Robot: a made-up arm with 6 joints.
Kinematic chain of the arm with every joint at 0, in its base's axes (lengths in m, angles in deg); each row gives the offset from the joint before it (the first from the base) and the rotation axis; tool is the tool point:
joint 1: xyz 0 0 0.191 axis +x
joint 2: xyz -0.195 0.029 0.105 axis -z
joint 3: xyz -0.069 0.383 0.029 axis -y
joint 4: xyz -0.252 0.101 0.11 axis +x
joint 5: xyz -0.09 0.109 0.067 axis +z
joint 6: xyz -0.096 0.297 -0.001 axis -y
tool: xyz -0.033 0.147 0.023
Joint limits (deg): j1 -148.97..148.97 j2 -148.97..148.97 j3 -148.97..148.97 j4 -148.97..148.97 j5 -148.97..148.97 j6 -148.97..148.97
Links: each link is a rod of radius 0.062 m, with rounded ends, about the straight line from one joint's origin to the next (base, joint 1, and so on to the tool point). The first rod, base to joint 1, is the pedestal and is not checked.
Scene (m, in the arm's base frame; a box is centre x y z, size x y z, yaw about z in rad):
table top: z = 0
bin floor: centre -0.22 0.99 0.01 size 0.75 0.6 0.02 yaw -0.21
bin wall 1: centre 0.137 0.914 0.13 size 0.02 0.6 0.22 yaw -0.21
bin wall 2: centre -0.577 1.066 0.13 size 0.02 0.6 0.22 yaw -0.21
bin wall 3: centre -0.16 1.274 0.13 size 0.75 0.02 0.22 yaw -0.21
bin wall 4: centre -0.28 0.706 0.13 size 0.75 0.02 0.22 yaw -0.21
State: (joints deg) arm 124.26 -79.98 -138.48 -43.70 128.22 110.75
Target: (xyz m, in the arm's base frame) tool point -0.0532 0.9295 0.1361
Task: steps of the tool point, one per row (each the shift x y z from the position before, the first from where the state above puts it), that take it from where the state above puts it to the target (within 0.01 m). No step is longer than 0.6 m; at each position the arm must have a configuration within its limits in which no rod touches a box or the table.
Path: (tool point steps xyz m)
1: 0.0891 -0.1289 0.0516
2: 0.0132 -0.0801 0.0610
3: -0.0876 -0.0030 0.1107
4: -0.1553 0.1364 0.1720
5: -0.1423 0.3265 0.1703
6: -0.0403 0.4876 0.0466
7: 0.1139 0.5074 -0.1787
8: 0.2522 0.3274 -0.3958
9: 0.3125 0.0031 -0.4688

